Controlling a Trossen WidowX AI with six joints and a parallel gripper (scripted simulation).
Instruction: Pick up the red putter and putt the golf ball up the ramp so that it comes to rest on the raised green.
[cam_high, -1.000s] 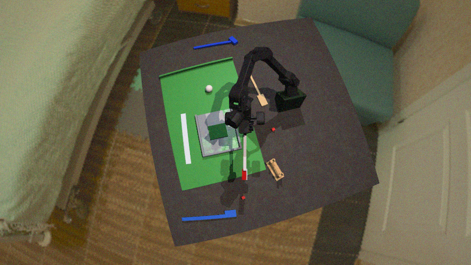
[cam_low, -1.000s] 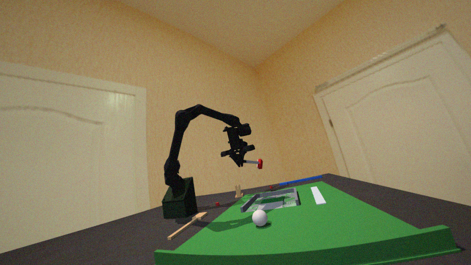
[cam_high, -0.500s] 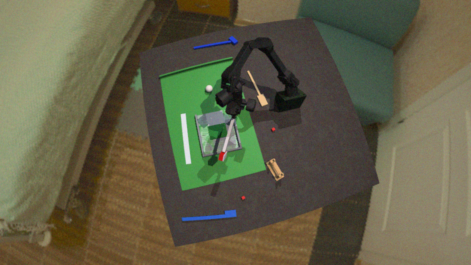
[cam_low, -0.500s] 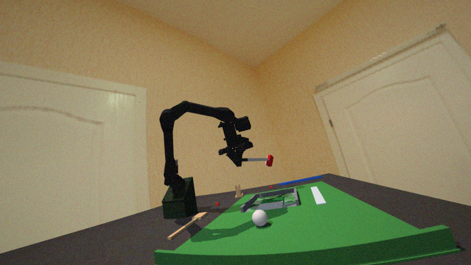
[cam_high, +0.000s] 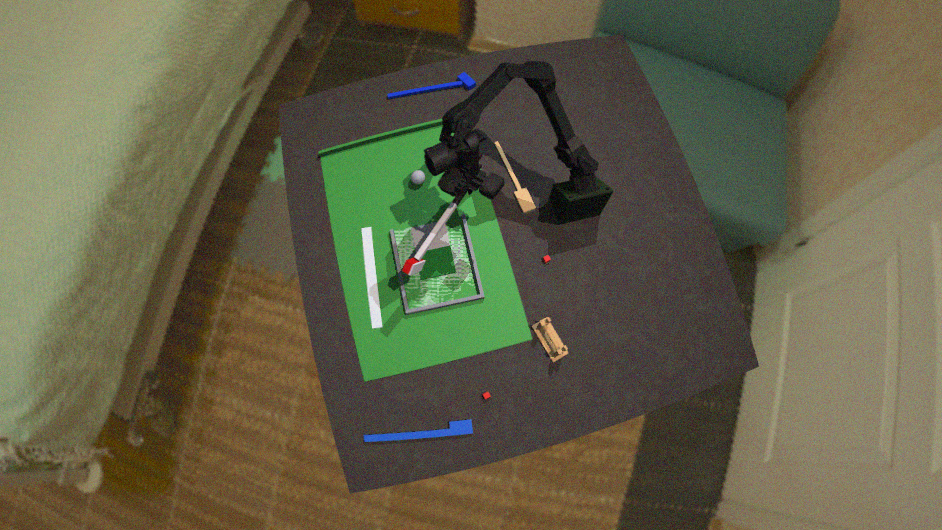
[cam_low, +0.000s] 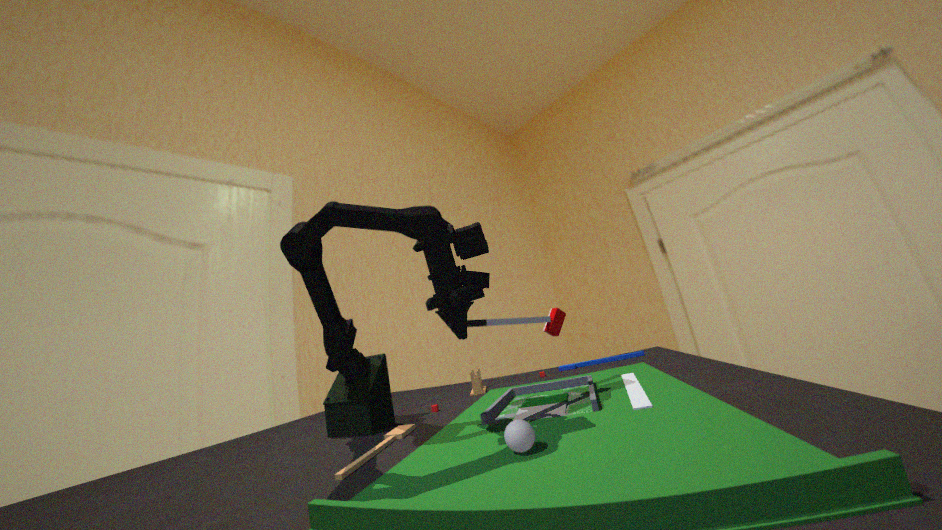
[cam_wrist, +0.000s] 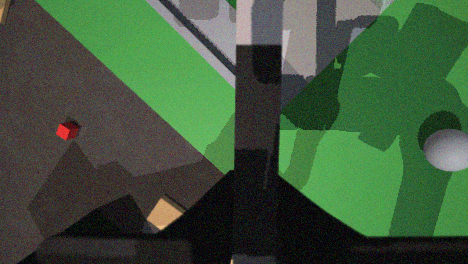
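Right now my gripper tip is 11 cm short of the red putter, 7 cm to the right of it and 1 cm below it. Round my gripper tip: white strip: 32 cm ahead, 6 cm to the left, 17 cm below; wooden stand: 7 cm behind, 42 cm to the left, 14 cm below; white golf ball: 9 cm ahead, 17 cm to the right, 15 cm below.
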